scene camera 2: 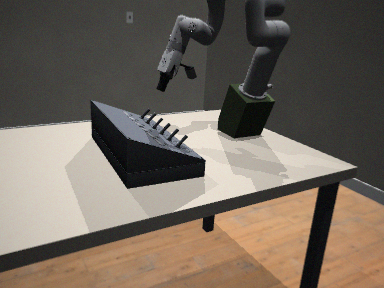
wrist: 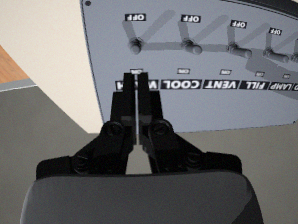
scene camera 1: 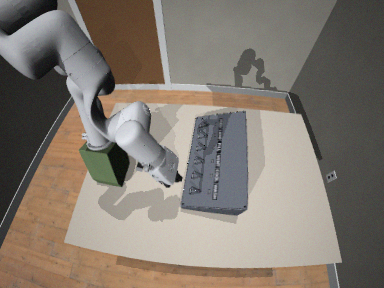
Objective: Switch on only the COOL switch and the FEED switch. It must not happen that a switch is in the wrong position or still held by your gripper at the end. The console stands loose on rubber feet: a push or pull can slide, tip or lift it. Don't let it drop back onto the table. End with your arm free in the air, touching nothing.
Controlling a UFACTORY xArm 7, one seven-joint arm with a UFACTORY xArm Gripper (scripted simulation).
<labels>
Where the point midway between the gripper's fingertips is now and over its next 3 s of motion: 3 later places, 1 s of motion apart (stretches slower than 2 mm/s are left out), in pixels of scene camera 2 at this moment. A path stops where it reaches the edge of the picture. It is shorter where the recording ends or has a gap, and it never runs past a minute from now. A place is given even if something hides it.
The gripper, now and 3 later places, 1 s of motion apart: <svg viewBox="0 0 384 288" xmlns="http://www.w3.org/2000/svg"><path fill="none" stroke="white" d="M160 90L172 92L171 95L164 114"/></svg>
</labels>
